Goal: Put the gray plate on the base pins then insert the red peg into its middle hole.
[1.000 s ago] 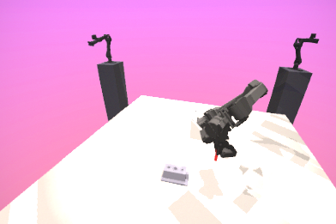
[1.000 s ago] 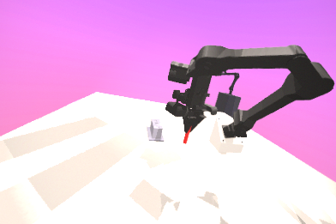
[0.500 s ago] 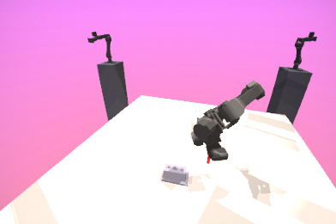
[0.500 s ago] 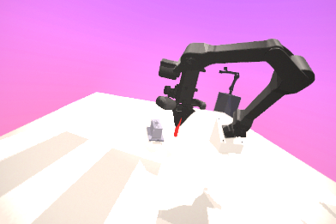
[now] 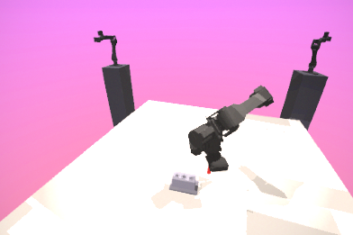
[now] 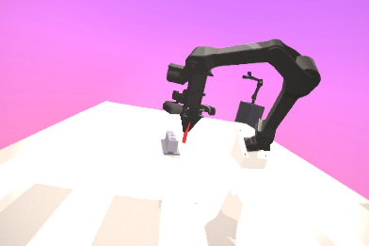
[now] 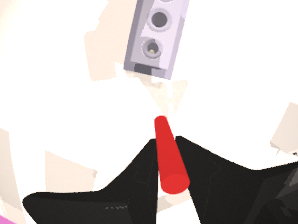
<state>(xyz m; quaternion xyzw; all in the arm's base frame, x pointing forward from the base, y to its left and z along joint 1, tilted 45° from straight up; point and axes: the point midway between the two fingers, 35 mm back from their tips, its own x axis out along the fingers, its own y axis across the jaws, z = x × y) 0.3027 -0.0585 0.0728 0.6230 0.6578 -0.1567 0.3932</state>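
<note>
Right now the gray plate is 100 mm to the right of my gripper tip, 70 mm below it and 20 mm ahead of it. The rest, counted from my gripper tip: gray base (110 mm below, 100 mm to the right, 20 mm ahead); then red peg (right at my gripper tip).
</note>
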